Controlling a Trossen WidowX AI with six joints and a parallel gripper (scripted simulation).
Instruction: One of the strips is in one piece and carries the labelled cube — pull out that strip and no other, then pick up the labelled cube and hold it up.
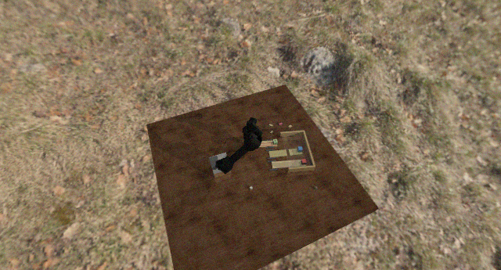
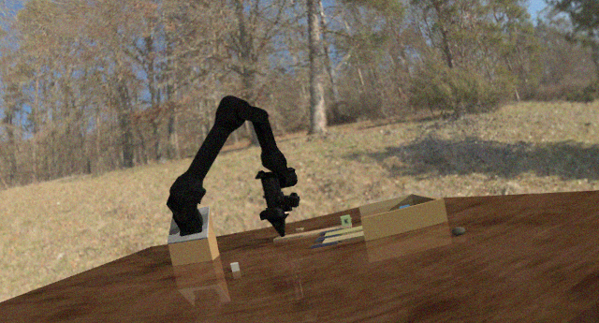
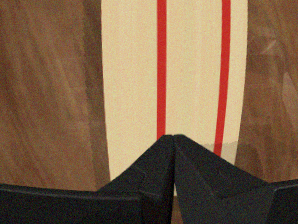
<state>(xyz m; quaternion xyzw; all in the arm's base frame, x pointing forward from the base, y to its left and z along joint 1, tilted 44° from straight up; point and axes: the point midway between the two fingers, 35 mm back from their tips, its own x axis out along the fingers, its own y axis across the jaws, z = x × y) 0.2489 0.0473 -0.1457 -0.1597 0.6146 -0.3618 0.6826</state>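
Right now the green labelled cube is 20 cm ahead of my gripper tip, 7 cm to the right of it and 1 cm above it. Round my gripper tip: green-patterned strip 18 cm ahead, 16 cm to the right; pebble 51 cm to the right, 28 cm ahead; white block 33 cm to the right, 12 cm behind.
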